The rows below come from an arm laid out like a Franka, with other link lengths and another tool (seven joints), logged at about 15 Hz.
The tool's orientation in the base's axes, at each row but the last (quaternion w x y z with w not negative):
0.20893 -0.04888 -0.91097 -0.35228
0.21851 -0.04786 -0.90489 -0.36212
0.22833 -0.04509 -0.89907 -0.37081
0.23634 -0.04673 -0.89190 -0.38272
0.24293 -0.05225 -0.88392 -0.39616
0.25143 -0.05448 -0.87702 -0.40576
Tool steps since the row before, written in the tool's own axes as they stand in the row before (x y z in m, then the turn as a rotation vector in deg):
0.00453 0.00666 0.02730 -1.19 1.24 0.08
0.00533 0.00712 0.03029 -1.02 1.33 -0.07
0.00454 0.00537 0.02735 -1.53 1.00 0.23
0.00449 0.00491 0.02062 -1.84 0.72 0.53
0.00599 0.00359 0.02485 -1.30 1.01 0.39
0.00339 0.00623 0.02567 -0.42 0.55 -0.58
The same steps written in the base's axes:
-0.01199 0.02279 -0.01212 1.35 1.05 0.22
-0.01398 0.02532 -0.01264 1.27 1.00 0.45
-0.01302 0.02227 -0.01149 1.53 1.01 -0.18
-0.01063 0.01754 -0.00698 1.61 1.06 -0.68
-0.01387 0.01988 -0.00887 1.28 1.10 -0.15
-0.01126 0.02275 -0.00806 0.76 -0.02 0.49

